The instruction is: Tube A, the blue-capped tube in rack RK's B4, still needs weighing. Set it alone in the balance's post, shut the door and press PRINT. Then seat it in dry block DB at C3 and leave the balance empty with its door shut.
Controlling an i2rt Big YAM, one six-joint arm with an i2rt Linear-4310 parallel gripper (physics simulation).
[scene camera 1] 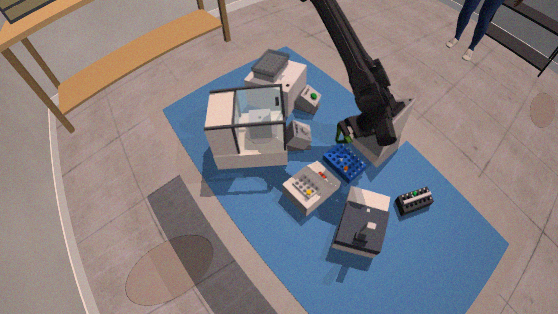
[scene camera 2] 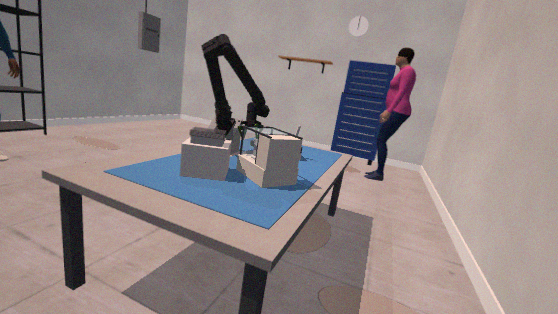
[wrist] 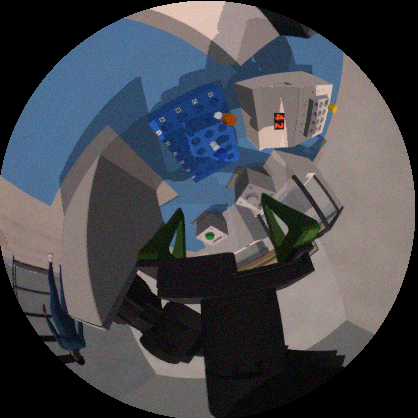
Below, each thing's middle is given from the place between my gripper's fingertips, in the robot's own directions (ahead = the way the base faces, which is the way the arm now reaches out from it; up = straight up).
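I find the balance (scene camera 1: 245,127) 20 cm ahead of my hand, 25 cm to the right of it and 1 cm above it. The grey-topped box (scene camera 2: 206,154) is 38 cm to the right of my hand, and it is also 3 cm behind my hand and 1 cm below it. Going by their middles, the balance is the nearest to my hand of the things named here.
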